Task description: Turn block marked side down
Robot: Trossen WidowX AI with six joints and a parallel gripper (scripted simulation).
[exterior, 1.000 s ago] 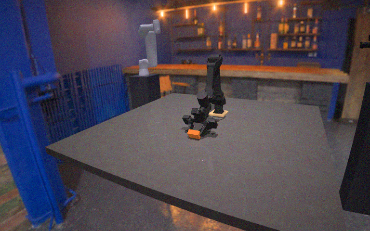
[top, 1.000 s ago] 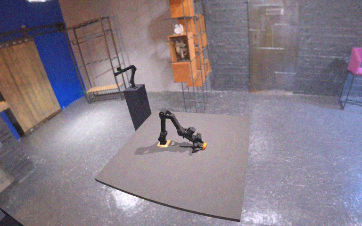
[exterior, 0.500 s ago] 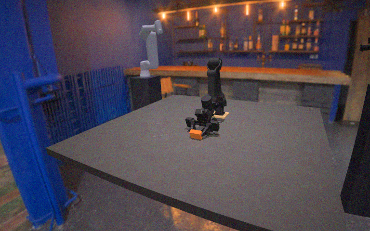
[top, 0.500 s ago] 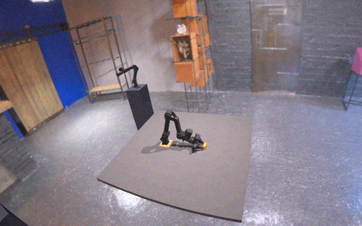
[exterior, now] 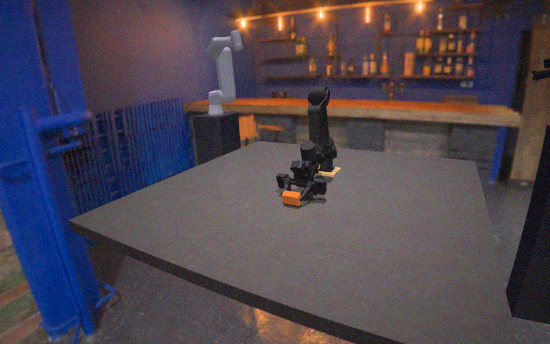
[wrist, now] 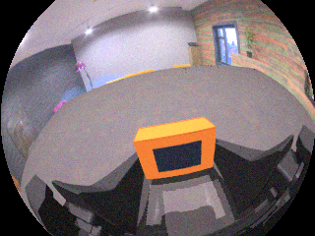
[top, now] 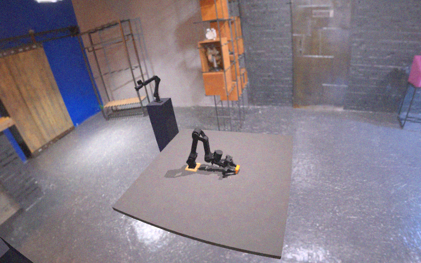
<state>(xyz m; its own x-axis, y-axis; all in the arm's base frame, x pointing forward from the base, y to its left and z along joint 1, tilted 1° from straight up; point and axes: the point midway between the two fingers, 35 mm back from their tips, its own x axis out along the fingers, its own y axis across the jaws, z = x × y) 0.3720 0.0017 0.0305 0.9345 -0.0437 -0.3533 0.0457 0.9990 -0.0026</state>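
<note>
The orange block lies 10 mm behind my gripper tip.
</note>
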